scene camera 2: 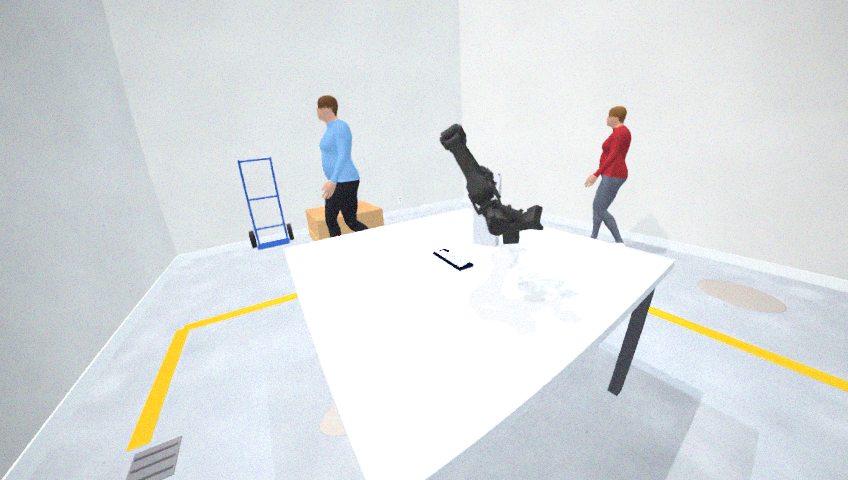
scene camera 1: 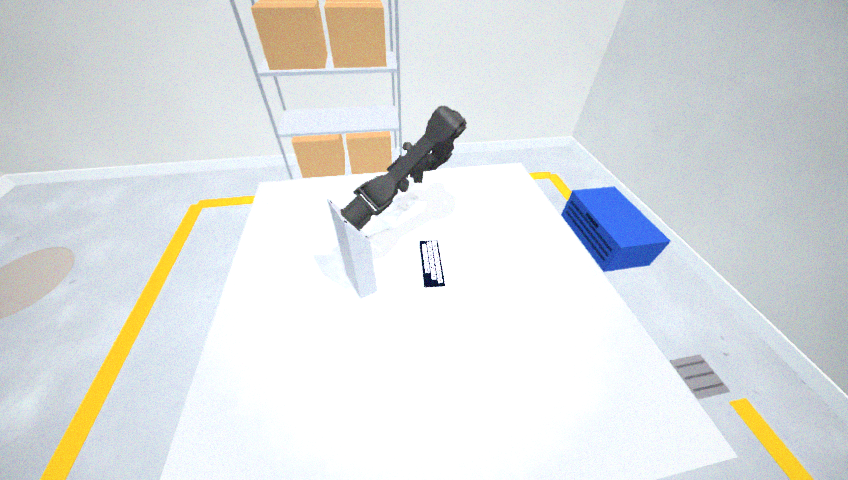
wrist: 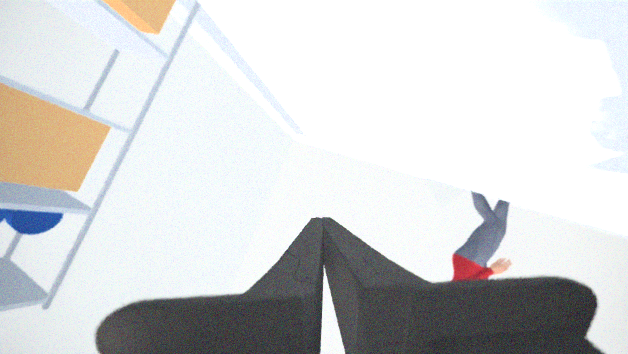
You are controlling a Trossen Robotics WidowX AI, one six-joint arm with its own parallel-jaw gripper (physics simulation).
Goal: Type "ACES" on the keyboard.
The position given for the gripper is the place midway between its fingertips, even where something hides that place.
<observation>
In view: the gripper [scene camera 2: 542, 228].
The gripper also shows in the wrist view [wrist: 320, 226].
</observation>
